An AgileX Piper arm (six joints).
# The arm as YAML. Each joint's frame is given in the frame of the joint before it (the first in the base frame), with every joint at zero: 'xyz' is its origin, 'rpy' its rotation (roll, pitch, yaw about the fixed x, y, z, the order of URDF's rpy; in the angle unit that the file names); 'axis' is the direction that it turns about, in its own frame. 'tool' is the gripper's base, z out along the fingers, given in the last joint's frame.
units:
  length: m
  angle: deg
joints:
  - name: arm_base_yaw
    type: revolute
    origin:
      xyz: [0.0, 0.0, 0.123]
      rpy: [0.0, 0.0, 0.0]
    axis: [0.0, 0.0, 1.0]
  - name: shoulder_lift
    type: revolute
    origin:
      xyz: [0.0, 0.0, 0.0]
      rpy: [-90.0, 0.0, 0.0]
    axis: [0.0, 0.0, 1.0]
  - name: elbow
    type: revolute
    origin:
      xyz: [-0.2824, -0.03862, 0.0]
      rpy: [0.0, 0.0, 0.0]
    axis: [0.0, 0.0, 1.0]
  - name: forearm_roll
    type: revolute
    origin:
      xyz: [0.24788, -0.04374, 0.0]
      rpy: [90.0, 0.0, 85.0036]
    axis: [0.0, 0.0, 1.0]
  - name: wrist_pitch
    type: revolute
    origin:
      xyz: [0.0, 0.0, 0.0]
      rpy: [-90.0, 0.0, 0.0]
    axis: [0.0, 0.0, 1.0]
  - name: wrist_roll
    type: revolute
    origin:
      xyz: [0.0, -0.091, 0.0]
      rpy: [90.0, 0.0, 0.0]
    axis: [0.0, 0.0, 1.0]
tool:
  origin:
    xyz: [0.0, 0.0, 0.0]
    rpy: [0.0, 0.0, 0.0]
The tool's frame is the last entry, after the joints.
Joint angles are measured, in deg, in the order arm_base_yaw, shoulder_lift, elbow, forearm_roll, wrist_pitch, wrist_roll. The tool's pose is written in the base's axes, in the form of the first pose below.
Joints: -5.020, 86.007, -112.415, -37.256, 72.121, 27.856
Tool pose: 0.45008 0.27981 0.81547 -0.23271 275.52 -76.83 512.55
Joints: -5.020, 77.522, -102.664, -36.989, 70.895, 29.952
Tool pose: 0.45395 0.28813 0.81313 -0.22301 237.29 -72.78 507.54
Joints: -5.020, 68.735, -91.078, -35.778, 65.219, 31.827
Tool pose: 0.47788 0.27669 0.80892 -0.20182 205.84 -66.57 492.84
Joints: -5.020, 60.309, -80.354, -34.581, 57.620, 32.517
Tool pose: 0.51603 0.25143 0.79901 -0.17910 177.96 -59.42 476.81
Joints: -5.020, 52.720, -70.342, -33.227, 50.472, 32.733
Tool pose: 0.54792 0.22576 0.79021 -0.15613 154.75 -52.20 455.90
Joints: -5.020, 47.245, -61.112, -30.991, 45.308, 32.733
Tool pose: 0.55508 0.20854 0.79446 -0.13129 141.84 -45.90 426.66
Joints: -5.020, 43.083, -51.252, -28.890, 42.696, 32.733
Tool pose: 0.53054 0.20140 0.81535 -0.11474 133.57 -41.66 385.25
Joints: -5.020, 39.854, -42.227, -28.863, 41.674, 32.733
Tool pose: 0.49513 0.19453 0.83845 -0.11834 124.97 -40.30 343.75
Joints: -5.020, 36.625, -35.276, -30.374, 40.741, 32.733
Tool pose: 0.47523 0.18346 0.85041 -0.13150 114.23 -40.18 313.61
